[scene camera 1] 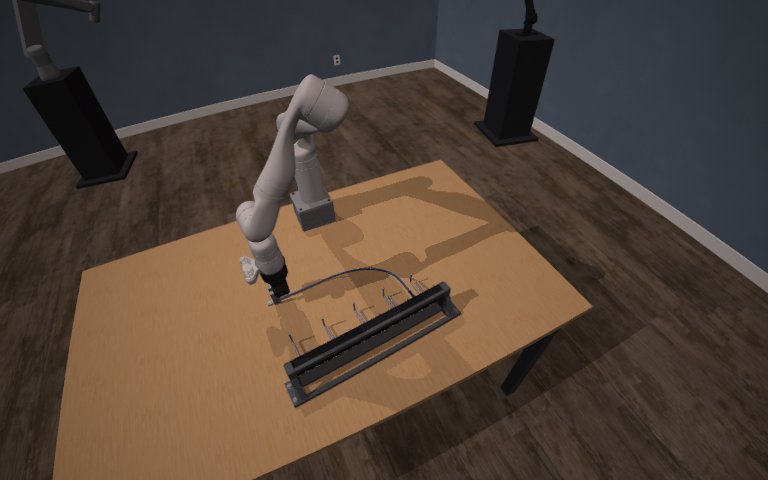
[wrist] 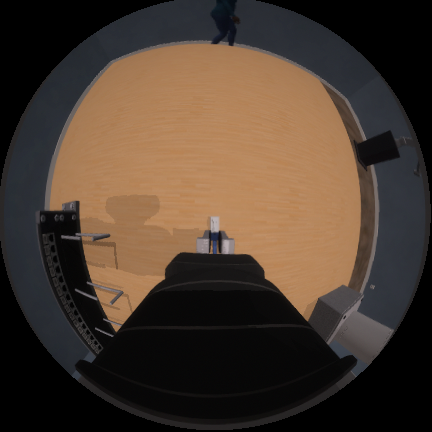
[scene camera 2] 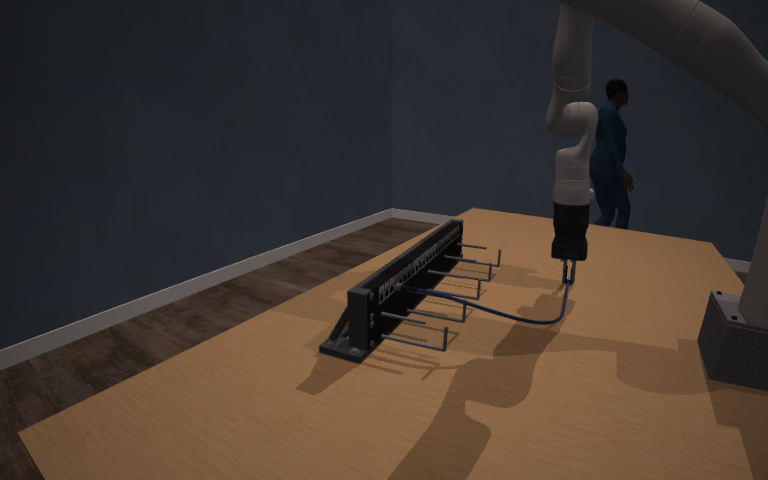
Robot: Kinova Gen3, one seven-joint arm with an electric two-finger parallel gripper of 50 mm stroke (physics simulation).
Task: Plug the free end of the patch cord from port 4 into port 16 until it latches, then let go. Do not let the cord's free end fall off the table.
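Places are measured from the arm's base along level axes (x ahead, y left, z up), in millimetres.
Pixels of known places: gripper, fingertip midpoint: (scene camera 1: 277, 300) (wrist: 214, 237) (scene camera 2: 568, 282); arm's base, link origin: (scene camera 1: 312, 195) (wrist: 344, 324) (scene camera 2: 767, 316).
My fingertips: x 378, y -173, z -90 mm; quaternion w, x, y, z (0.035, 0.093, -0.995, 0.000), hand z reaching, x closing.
Ahead of a thing's pixels: the offset from my fingertips to its top centre. "spot": to the spot under its first point. Level surfaces: height alone.
The blue patch cord @[spot: 20 mm back, 301 mm left, 37 mm up] (scene camera 1: 368, 268) (scene camera 2: 540, 322) arcs from a port near one end of the black patch panel @[187 mm ahead, 252 mm left, 97 mm up] (scene camera 1: 368, 328) (scene camera 2: 360, 316) (wrist: 67, 250) to my gripper. My gripper (scene camera 1: 274, 297) (scene camera 2: 568, 276) (wrist: 214, 237) points down and is shut on the cord's free-end plug @[4 mm ahead, 19 mm right, 8 mm up] (wrist: 215, 224), low over the table. In the wrist view the plug's clear tip sticks out beyond the fingers, with its dark blue boot between them and the cord running back under the gripper. The plug is apart from the panel. Port numbers cannot be read, so port 16 cannot be told.
Thin metal cable guides (scene camera 1: 327, 329) (scene camera 2: 458, 276) (wrist: 93, 236) stick out from the panel's port side, toward the arm. The grey arm base (scene camera 1: 314, 213) (scene camera 2: 733, 350) (wrist: 335, 311) stands on the wooden table @[4 mm down] (scene camera 1: 147, 350) (scene camera 2: 226, 407) (wrist: 215, 125). A person (scene camera 2: 611, 141) (wrist: 225, 22) is beyond the table.
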